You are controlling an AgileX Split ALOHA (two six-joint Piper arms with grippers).
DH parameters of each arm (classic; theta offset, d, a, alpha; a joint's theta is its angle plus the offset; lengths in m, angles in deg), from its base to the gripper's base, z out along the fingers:
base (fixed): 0 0 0 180
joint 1: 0 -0.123 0 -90
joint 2: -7.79 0 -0.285 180
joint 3: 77.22 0 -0.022 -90
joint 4: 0 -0.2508 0 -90
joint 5: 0 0 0.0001 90
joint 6: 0 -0.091 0 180
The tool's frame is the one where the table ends.
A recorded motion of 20 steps. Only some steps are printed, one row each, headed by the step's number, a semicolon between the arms.
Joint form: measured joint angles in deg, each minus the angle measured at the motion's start. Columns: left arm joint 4, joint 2, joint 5, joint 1, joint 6, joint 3; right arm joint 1, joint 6, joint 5, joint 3, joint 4, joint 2.
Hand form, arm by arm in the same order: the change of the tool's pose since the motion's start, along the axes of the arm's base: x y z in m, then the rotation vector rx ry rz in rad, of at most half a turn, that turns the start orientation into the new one. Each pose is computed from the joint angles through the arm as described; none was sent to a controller.
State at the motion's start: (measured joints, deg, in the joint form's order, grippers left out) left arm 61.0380 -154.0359 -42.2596 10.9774 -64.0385 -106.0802; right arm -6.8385 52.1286 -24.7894 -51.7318 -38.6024 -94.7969
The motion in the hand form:
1: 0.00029 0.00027 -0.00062 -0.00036 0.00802 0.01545; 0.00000 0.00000 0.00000 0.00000 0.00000 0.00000
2: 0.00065 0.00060 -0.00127 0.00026 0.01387 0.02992; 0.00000 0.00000 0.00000 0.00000 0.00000 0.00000
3: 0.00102 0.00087 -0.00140 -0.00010 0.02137 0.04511; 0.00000 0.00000 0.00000 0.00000 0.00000 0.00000
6: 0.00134 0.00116 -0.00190 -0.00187 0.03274 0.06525; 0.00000 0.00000 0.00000 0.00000 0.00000 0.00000
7: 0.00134 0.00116 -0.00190 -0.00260 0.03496 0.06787; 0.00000 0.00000 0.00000 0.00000 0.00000 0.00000
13: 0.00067 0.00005 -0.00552 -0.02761 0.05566 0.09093; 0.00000 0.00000 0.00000 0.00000 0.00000 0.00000
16: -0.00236 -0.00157 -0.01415 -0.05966 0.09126 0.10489; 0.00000 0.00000 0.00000 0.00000 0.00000 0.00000
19: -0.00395 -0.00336 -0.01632 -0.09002 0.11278 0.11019; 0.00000 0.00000 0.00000 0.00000 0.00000 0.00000
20: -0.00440 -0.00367 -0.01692 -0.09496 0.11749 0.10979; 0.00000 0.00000 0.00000 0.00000 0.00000 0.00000
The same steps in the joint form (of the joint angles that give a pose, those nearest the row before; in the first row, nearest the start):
1: 0.00 -0.06 0.31 0.00 0.92 0.00; 0.00 0.00 0.00 0.00 0.00 0.00
2: 0.00 -0.12 0.70 0.00 1.71 0.00; 0.00 0.00 0.00 0.00 0.00 0.00
3: -0.06 -0.12 0.99 0.00 2.68 0.00; 0.00 0.00 0.00 0.00 0.00 0.00
6: -0.06 -0.17 1.31 0.00 3.94 0.00; 0.00 0.00 0.00 0.00 0.00 0.00
7: -0.06 -0.17 1.31 0.00 4.14 0.00; 0.00 0.00 0.00 0.00 0.00 0.00
13: 1.86 -0.74 1.05 0.00 4.40 0.00; 0.00 0.00 0.00 0.00 0.00 0.00
16: 4.17 -1.96 0.02 0.00 4.23 0.00; 0.00 0.00 0.00 0.00 0.00 0.00
19: 5.99 -2.42 -1.16 0.00 3.99 0.00; 0.00 0.00 0.00 0.00 0.00 0.00
20: 6.23 -2.52 -1.43 0.00 3.96 0.00; 0.00 0.00 0.00 0.00 0.00 0.00

